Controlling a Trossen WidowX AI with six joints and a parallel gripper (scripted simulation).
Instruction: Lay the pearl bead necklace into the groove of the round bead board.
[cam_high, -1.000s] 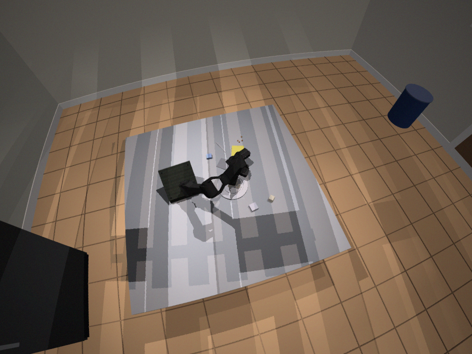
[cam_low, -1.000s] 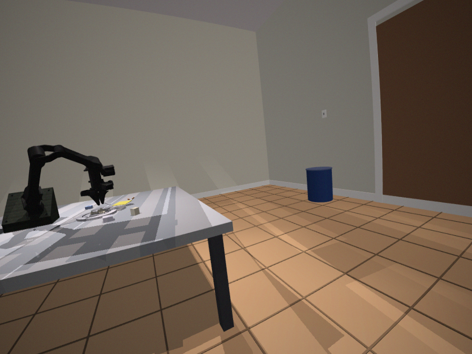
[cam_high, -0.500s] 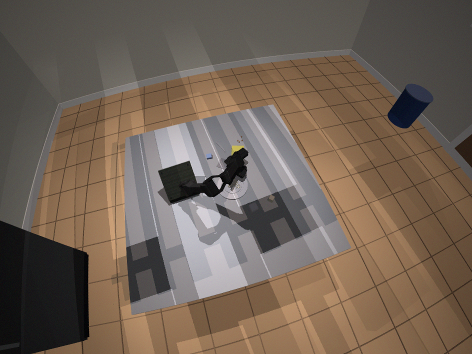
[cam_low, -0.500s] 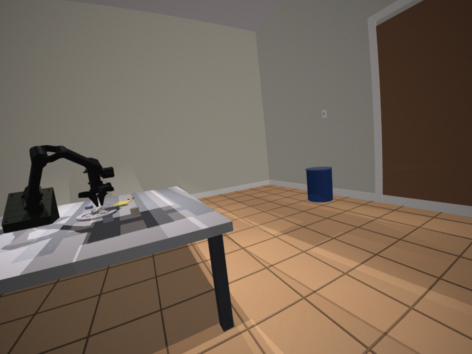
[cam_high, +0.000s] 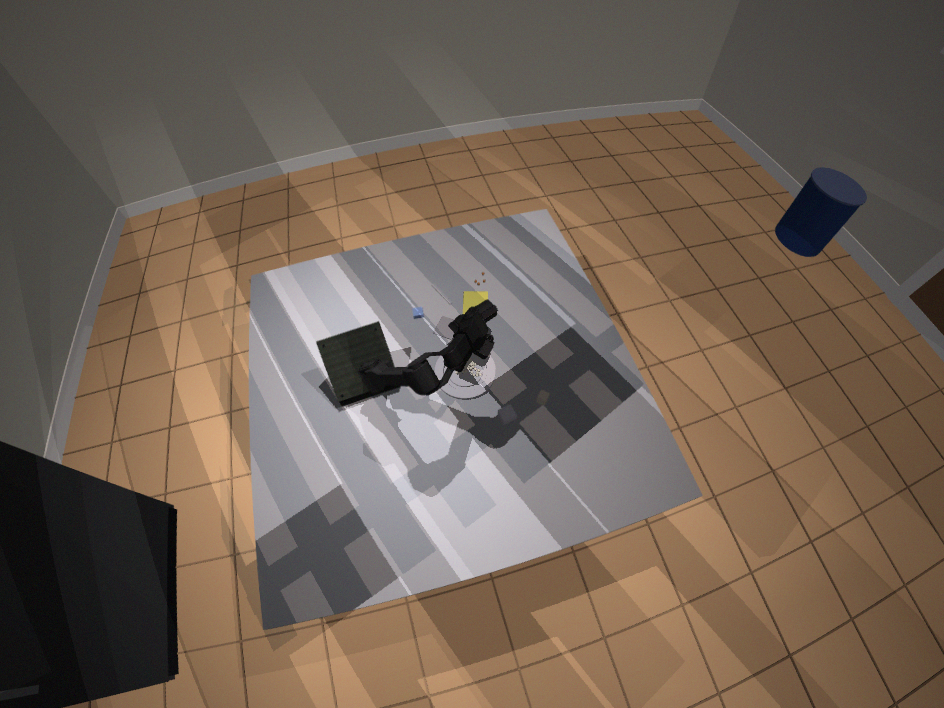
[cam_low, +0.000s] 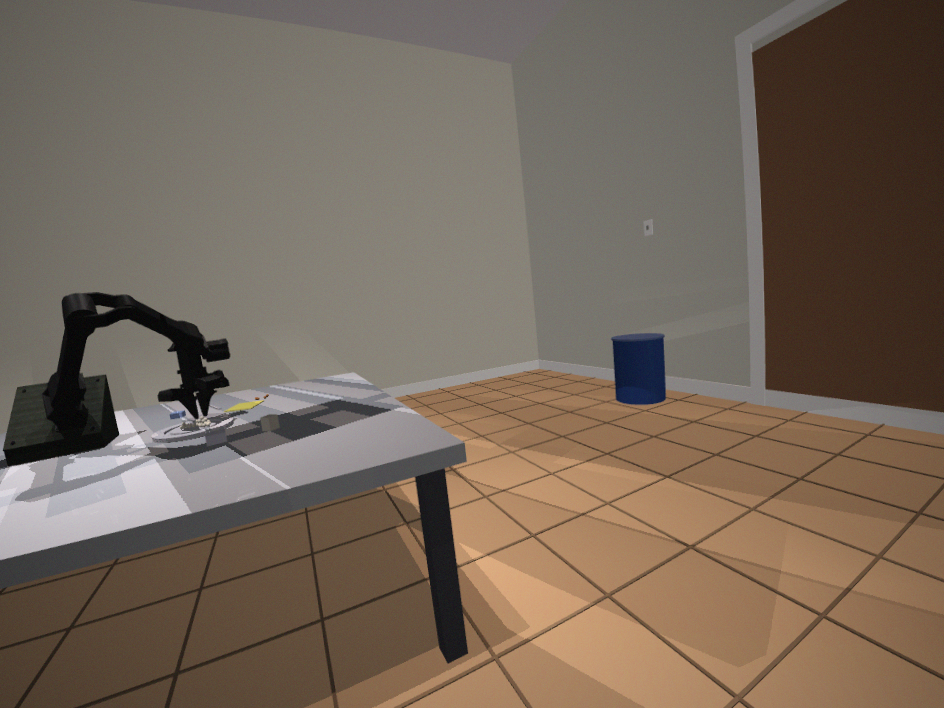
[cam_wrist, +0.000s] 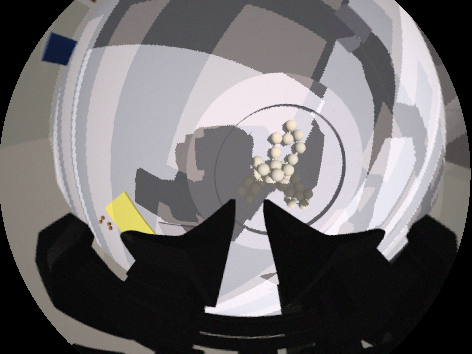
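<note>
Now: gripper tip 40 mm to the left of the round bead board, 20 mm past it and 20 mm above it. The rest, counted from my gripper tip: yellow pad (210 mm to the left, 110 mm ahead, 30 mm below); then grey card (140 mm to the left, 30 mm below, 10 mm behind); then white block (230 mm to the right, 50 mm ahead, 20 mm below).
</note>
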